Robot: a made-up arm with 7 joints.
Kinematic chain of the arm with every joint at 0, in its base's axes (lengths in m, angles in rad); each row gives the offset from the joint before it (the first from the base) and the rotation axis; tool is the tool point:
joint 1: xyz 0 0 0.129 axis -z
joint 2: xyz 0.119 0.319 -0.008 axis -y
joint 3: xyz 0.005 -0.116 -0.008 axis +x
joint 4: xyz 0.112 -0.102 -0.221 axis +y
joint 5: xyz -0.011 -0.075 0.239 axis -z
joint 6: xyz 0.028 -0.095 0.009 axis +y
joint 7: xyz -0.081 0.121 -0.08 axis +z
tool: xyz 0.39 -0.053 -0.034
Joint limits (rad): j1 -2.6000..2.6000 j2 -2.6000..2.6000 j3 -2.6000..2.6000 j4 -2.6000..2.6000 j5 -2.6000..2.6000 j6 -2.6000..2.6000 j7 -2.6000..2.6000
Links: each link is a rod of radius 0.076 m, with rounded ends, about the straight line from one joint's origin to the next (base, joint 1, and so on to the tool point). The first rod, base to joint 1, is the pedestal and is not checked.
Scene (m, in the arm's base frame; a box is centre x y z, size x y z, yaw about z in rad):
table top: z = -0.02
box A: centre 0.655 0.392 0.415 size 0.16 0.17 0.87 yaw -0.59
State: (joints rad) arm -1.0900 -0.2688 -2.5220 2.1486 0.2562 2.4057 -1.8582
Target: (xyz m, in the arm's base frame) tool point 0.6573 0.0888 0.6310
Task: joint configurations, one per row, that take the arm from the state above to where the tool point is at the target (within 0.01 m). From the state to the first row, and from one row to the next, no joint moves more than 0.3 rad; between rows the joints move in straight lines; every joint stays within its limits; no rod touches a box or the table.
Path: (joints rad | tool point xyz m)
1: -1.0715 -0.1023 -2.3333 2.2827 0.1970 2.4674 -1.8255 | 0.1708 0.6359 0.8503
2: -1.0530 0.0642 -2.1445 2.4167 0.1379 2.5292 -1.7927 | 0.2414 0.3614 0.9241
3: -0.9839 -0.0804 -1.9567 2.4396 -0.0102 2.5646 -1.9056 | 0.4792 0.2483 0.8153
4: -0.9148 -0.2250 -1.7689 2.4625 -0.1582 2.6000 -2.0185 | 0.6573 0.0888 0.6310

